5 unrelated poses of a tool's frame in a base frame.
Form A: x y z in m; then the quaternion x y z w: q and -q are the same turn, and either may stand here.
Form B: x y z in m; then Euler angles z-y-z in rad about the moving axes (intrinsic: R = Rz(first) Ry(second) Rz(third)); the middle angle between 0 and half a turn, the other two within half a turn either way. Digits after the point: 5 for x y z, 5 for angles.
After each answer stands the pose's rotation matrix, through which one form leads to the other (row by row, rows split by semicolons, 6 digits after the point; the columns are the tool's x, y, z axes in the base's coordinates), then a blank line. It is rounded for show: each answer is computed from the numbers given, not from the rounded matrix.
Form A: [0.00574, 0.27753, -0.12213, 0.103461, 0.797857, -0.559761, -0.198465]
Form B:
[0.00574, 0.27753, -0.12213, -2.04048, 1.86979, -1.78257]
-0.899815 -0.057092 -0.432520; 0.387280 0.351927 -0.852151; 0.200866 -0.934285 -0.294559

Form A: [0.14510, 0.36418, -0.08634, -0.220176, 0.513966, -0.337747, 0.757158]
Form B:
[0.14510, 0.36418, -0.08634, -0.01485, 1.18670, -0.82432]
0.243532 0.285130 0.927035; -0.737782 0.674899 -0.013765; -0.629580 -0.680597 0.374723

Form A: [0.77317, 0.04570, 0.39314, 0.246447, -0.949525, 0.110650, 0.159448]
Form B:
[0.77317, 0.04570, 0.39314, -2.28099, 2.75095, -2.78888]
-0.827681 -0.503301 -0.248261; -0.432729 0.854041 -0.288721; 0.357338 -0.131539 -0.924666

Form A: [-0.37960, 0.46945, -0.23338, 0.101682, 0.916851, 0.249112, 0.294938]
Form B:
[-0.37960, 0.46945, -0.23338, 0.59091, 2.34887, 0.81182]
-0.805345 0.039509 0.591489; 0.333400 0.855208 0.396817; -0.490168 0.516777 -0.701910

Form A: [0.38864, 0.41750, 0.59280, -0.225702, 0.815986, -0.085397, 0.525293]
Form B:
[0.38864, 0.41750, 0.59280, 0.10869, 2.01922, -0.43101]
-0.346252 -0.278622 0.895812; -0.458056 0.883532 0.097754; -0.818715 -0.376485 -0.433549

